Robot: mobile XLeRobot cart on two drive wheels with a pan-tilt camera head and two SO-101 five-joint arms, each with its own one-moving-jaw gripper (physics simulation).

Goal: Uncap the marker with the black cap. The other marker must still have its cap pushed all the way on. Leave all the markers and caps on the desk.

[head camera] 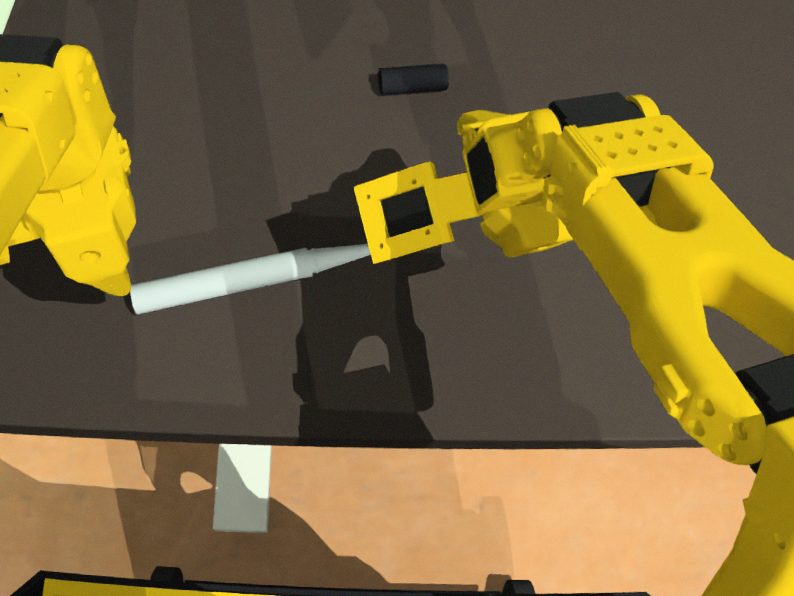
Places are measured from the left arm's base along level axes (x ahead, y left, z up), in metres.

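Pixels of known places: left end effector, tool point: [121, 284]; right end effector, tool point: [487, 221].
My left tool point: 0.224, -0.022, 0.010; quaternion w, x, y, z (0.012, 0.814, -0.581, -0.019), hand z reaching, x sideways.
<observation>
For each thing: its top centre in the pictures, then the offset to it from my left tool point, as dx, dy, dz. Level surfaces: height alone.
- uncapped marker, middle of its top: [256, 266] +0.039, -0.069, -0.046
- desk, its level: dz -0.065
- black cap, middle of its top: [414, 70] +0.207, -0.167, -0.045
An uncapped marker [224, 282] with a white barrel and a tapered grey front end lies on the desk [506, 384]. Its point reaches the edge of the right arm's square camera mount, which may hide the very tip. The black cap [413, 79] lies on its side farther back, apart from the marker. My left gripper [119, 286] is partly open and empty, with its tip beside the marker's blunt left end; whether they touch is unclear. My right gripper [522, 240] is partly open and empty, pointing down to the right of the marker, its jaws mostly hidden by its own wrist. The other marker does not show.
The square yellow camera mount [442, 218] of the right arm sticks out to the left, over the marker's point. The desk's front edge [513, 443] runs across the lower picture. A pale desk foot [241, 506] and the robot's own cart show below it.
</observation>
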